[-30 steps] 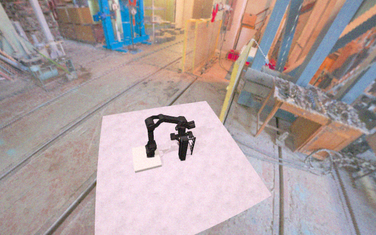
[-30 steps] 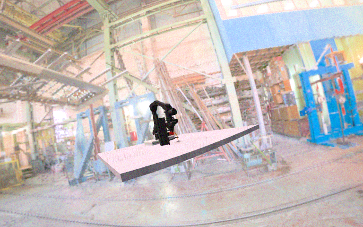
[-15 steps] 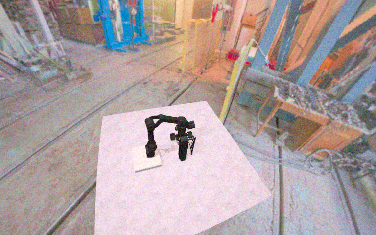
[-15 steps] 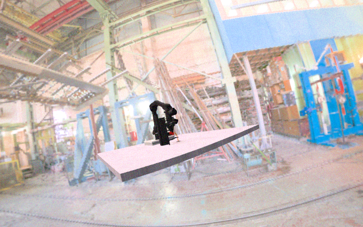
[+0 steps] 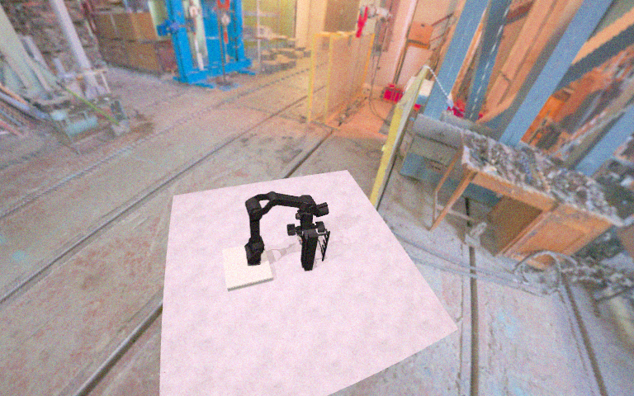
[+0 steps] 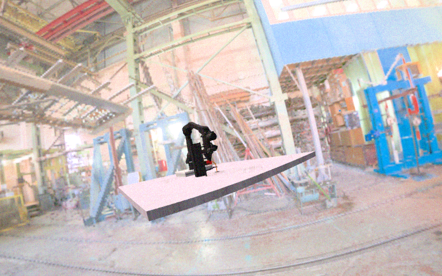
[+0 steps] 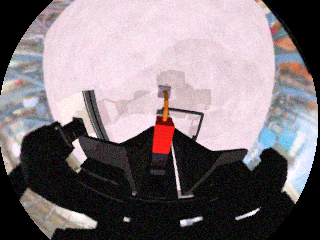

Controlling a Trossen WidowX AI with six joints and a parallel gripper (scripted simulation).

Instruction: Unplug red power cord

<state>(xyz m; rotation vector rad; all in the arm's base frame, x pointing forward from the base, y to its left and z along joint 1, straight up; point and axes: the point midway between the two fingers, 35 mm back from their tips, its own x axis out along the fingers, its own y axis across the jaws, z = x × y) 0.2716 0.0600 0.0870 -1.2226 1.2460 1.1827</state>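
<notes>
Now: the red plug 3 cm to the right of my gripper tip.
</notes>
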